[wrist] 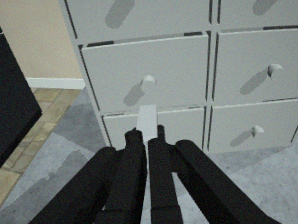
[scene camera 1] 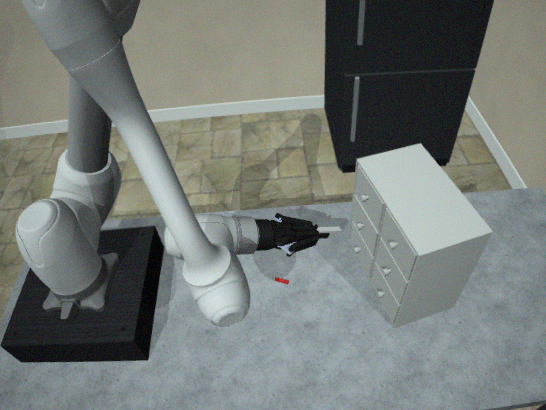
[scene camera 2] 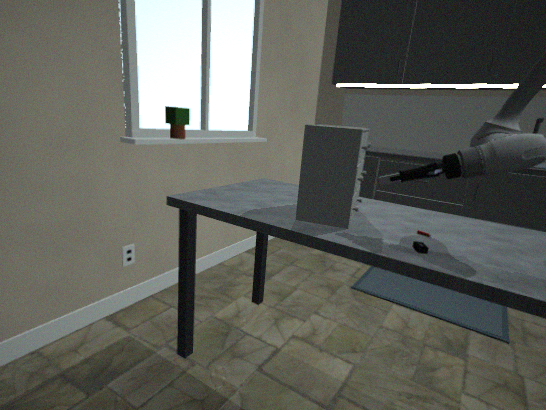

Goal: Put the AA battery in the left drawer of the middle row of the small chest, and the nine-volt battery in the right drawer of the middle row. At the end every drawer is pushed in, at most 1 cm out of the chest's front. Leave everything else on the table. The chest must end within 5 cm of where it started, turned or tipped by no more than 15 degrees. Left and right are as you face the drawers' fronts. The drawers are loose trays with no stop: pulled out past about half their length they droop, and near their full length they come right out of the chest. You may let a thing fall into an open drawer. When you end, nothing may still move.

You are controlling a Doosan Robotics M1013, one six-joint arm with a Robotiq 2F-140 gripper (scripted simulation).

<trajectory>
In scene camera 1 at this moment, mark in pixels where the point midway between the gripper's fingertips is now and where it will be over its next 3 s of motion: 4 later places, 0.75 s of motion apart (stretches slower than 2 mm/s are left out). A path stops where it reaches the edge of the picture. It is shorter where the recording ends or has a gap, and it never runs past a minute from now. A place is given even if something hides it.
My gripper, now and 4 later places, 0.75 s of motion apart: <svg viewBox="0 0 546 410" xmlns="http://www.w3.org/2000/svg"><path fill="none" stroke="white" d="M338 232L321 232L317 232L307 231L300 230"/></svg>
</trajectory>
